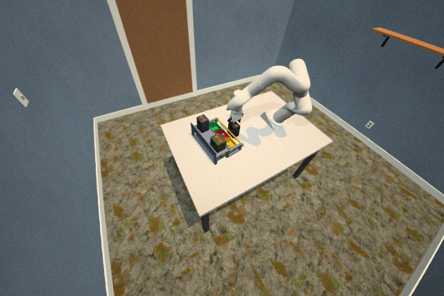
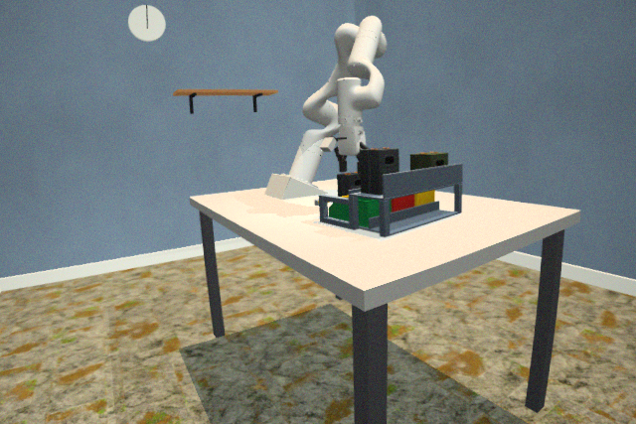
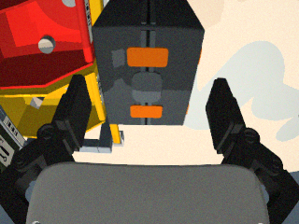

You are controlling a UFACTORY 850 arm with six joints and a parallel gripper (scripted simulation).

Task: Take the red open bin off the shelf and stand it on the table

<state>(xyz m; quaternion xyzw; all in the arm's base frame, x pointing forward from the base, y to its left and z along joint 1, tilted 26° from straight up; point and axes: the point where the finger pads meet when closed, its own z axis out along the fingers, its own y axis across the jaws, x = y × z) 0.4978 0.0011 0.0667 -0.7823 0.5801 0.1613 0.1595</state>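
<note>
Right now my hand is 8 cm above the black box. Also, from my hand: thin yellow rod (8 cm below, 5 cm ahead, 1 cm to the left); yellow bin (14 cm to the left, 12 cm ahead, 10 cm below); red bin (15 cm ahead, 10 cm below, 4 cm to the left).
</note>
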